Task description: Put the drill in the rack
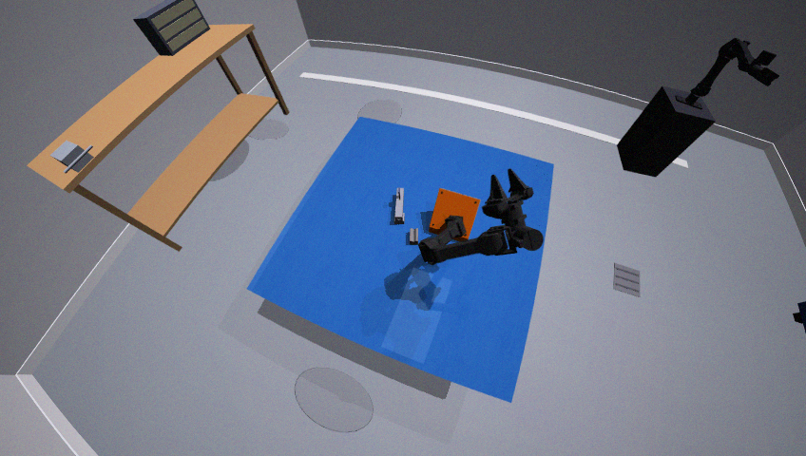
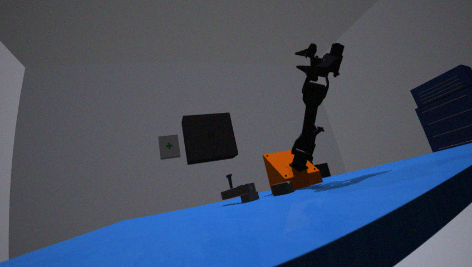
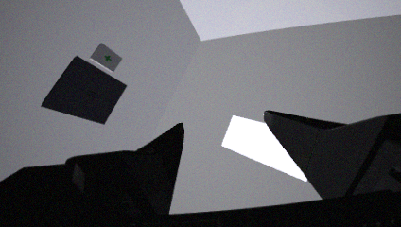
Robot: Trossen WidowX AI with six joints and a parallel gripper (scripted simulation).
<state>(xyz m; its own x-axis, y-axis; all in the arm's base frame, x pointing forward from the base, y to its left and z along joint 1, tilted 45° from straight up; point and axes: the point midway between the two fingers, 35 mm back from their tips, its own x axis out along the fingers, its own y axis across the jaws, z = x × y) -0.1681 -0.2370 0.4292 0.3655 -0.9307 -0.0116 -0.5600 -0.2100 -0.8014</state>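
My gripper tip is now 39 cm short of the dark t-shaped piece, 22 cm to the left of it and 52 cm above it. Round my gripper tip: drill: 38 cm ahead, 16 cm to the right, 56 cm below; then light grey block: 38 cm ahead, 18 cm to the right, 57 cm below; then grey notched block: 27 cm ahead, 3 cm to the right, 59 cm below.
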